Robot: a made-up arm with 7 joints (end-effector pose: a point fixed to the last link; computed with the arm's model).
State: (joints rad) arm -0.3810 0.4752 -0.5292 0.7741 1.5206 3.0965 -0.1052
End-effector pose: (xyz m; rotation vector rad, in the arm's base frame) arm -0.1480 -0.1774 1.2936 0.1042 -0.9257 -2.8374
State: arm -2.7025 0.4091 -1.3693 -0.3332 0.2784 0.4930 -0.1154
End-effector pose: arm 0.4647 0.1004 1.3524 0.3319 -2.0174 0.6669
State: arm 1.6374 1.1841 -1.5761 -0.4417 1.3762 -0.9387 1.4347
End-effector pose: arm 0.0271 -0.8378 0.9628 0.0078 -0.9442 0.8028
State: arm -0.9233 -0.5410 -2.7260 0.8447 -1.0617 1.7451 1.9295
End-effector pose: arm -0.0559 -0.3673 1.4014 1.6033 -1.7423 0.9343
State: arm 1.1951 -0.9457 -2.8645 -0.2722 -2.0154 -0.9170 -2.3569
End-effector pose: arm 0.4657 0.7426 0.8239 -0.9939 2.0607 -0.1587
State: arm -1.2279 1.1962 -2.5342 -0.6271 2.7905 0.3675 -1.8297
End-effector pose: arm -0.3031 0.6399 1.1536 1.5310 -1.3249 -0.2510
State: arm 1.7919 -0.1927 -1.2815 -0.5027 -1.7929 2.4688 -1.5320
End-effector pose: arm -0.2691 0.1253 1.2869 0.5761 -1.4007 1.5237
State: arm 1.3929 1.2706 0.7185 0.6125 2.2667 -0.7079 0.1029
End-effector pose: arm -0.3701 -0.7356 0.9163 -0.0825 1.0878 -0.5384
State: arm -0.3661 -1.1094 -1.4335 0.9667 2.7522 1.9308 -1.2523
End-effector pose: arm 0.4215 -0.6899 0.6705 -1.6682 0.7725 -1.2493
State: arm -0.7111 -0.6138 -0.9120 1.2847 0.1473 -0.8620 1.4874
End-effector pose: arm 0.0425 -0.7395 0.8646 1.0572 1.9701 -0.7220
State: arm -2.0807 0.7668 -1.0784 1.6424 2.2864 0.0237 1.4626
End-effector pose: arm -0.4730 0.2334 1.0375 -0.3454 -1.7164 -0.7660
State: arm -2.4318 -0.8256 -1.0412 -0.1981 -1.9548 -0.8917 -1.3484
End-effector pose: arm -0.3903 -0.4877 1.1796 2.1691 1.5422 -0.6469
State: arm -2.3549 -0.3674 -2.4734 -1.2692 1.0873 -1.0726 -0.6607
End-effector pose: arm -0.3359 -0.4916 0.9657 1.2525 1.8828 0.5218
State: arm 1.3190 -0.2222 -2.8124 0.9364 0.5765 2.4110 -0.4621
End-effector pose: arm 0.1448 -0.2017 1.3195 2.0671 -0.2618 1.7854
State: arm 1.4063 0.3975 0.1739 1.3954 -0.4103 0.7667 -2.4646
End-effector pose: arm 0.0466 0.1712 1.2951 1.0588 0.7664 0.4051
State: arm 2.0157 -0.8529 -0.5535 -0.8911 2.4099 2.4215 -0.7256
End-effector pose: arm -0.3002 0.3117 1.1902 1.0079 -1.1185 0.7362
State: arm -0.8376 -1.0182 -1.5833 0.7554 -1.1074 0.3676 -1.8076
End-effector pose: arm 0.2355 -0.8102 0.9530 1.2262 1.7738 2.2291
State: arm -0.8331 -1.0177 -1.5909 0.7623 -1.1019 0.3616 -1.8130
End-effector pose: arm 0.2342 -0.8093 0.9547 1.2263 1.7637 2.2205
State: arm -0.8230 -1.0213 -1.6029 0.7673 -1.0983 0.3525 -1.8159
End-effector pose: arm 0.2390 -0.8078 0.9544 1.2329 1.7635 2.2078
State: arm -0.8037 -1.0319 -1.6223 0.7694 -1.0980 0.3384 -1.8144
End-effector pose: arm 0.2538 -0.8054 0.9505 1.2506 1.7800 2.1877
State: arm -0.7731 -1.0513 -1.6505 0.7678 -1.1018 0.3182 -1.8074
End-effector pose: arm 0.2810 -0.8012 0.9420 1.2811 1.8185 2.1577
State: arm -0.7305 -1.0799 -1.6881 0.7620 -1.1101 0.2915 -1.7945
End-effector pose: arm 0.3217 -0.7935 0.9284 1.3237 1.8834 2.1141
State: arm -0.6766 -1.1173 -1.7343 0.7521 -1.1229 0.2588 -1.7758
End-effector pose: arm 0.3749 -0.7805 0.9096 -1.3548 -1.9481 -2.0232
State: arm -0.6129 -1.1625 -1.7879 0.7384 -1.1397 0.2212 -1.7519
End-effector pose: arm 0.4388 -0.7598 0.8854 -1.3630 -2.0033 -1.8804
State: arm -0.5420 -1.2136 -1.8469 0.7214 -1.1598 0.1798 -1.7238
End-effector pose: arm 0.5096 -0.7299 0.8562 -1.3572 -2.0661 -1.7116
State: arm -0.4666 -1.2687 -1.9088 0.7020 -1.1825 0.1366 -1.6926
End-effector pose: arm 0.5831 -0.6901 0.8225 -1.3337 -2.1317 -1.5234
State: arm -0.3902 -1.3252 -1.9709 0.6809 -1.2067 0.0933 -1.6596
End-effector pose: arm 0.6543 -0.6415 0.7854 -1.2919 -2.1954 -1.3245
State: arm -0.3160 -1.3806 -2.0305 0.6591 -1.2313 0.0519 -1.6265
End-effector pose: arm 0.7191 -0.5865 0.7464 -1.2346 -2.2522 -1.1252
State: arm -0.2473 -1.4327 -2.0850 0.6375 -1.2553 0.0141 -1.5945
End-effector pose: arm 0.7742 -0.5292 0.7071 -1.1669 -2.2984 -0.9353
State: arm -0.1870 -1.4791 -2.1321 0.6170 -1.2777 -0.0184 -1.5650
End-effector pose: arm 0.8180 -0.4740 0.6698 -1.0960 -2.3321 -0.7641
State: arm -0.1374 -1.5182 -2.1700 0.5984 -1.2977 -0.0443 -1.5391
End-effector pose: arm 0.8506 -0.4255 0.6364 -1.0291 -2.3529 -0.6194
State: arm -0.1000 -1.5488 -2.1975 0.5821 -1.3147 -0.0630 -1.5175
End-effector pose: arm 0.8730 -0.3867 0.6085 -0.9720 -2.3623 -0.5060
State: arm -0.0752 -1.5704 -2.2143 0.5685 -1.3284 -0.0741 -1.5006
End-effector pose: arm 0.8871 -0.3596 0.5871 -0.9286 -2.3624 -0.4261
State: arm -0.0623 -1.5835 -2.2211 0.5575 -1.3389 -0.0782 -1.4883
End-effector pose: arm 0.8947 -0.3440 0.5722 -0.9000 -2.3557 -0.3780
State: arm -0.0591 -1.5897 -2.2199 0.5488 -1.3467 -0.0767 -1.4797
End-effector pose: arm 0.8978 -0.3382 0.5629 -0.8843 -2.3444 -0.3558
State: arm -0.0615 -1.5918 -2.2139 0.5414 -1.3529 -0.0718 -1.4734
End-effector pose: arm 0.8984 -0.3380 0.5570 -0.8760 -2.3307 -0.3490
